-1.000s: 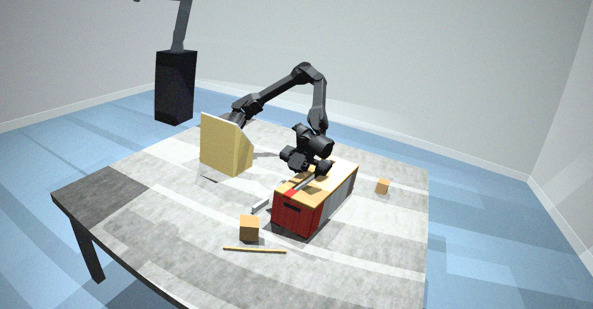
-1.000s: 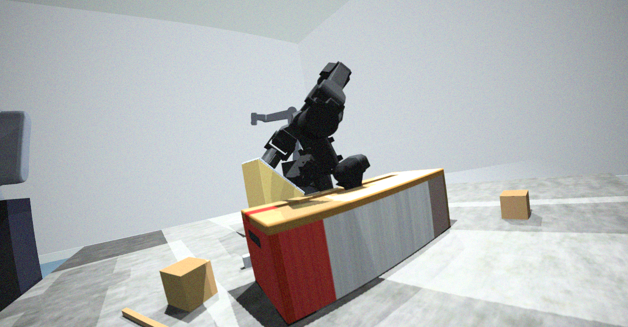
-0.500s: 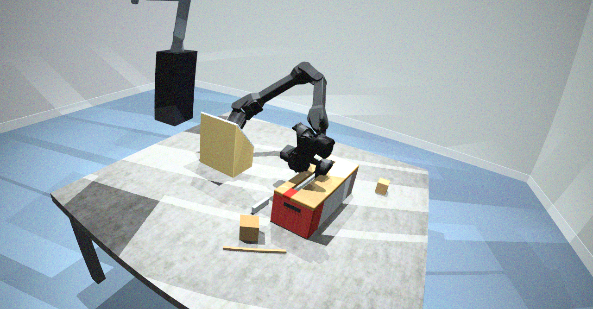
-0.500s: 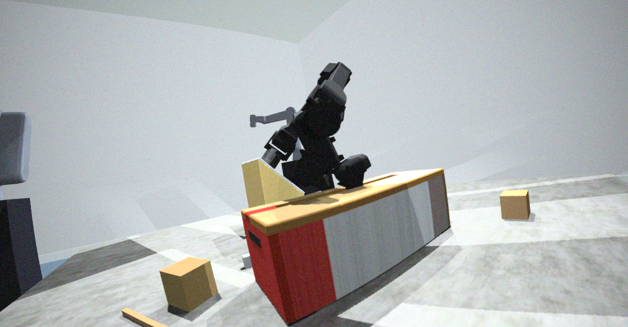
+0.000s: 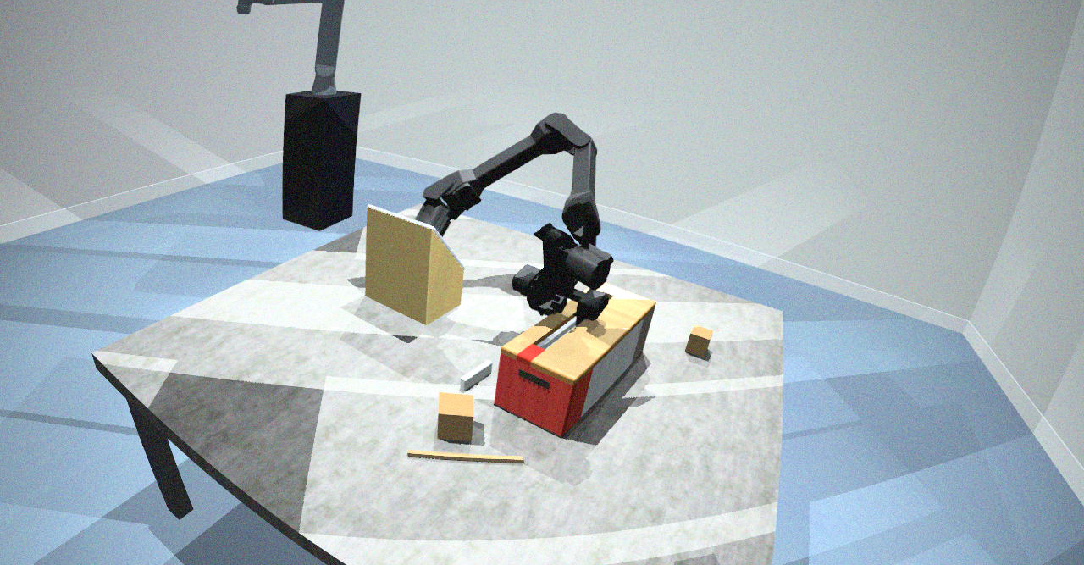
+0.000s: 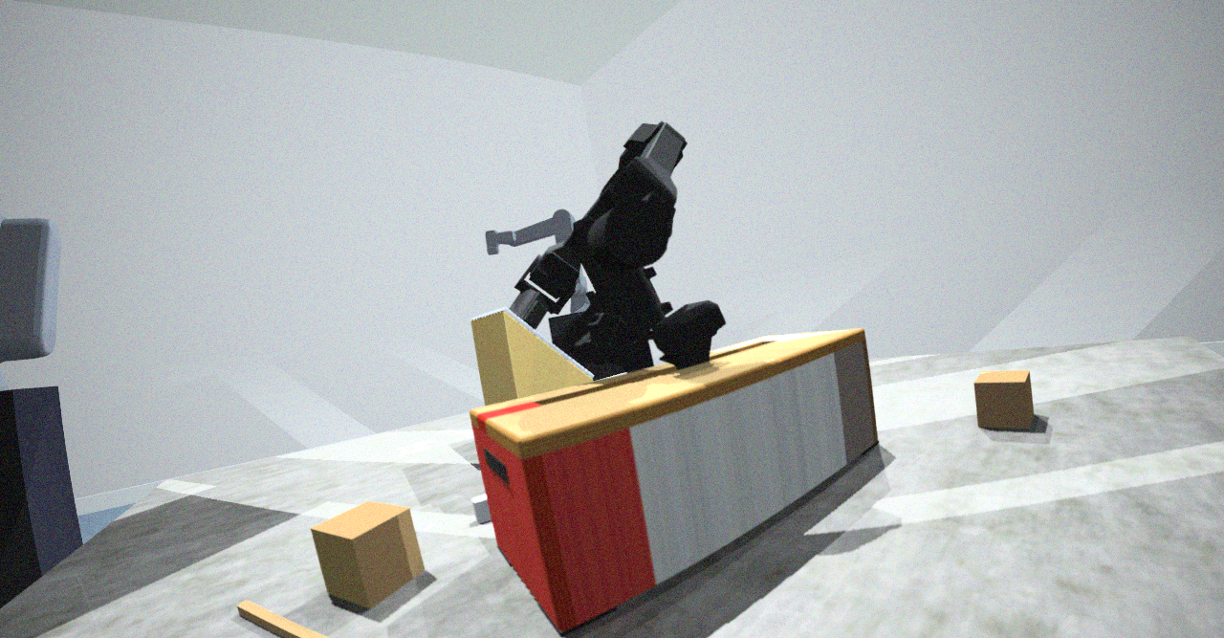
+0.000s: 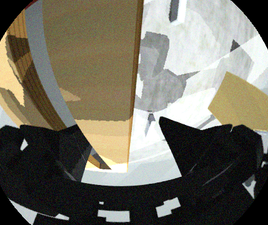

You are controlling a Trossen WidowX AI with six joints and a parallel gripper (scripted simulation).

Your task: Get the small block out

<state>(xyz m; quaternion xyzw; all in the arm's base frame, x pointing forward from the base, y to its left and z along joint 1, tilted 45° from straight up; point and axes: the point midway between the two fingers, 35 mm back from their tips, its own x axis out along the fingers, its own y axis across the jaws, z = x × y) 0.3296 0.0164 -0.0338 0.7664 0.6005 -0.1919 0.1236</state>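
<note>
The long box is 3 cm ahead of my gripper tip, 4 cm to the right of it and 2 cm below it. From my gripper tip the other things lie so: tan cube: 7 cm behind, 32 cm to the right, 6 cm below; thin wooden stick: 3 cm behind, 38 cm to the right, 8 cm below; dark bluish block: 6 cm ahead, 1 cm to the left.
</note>
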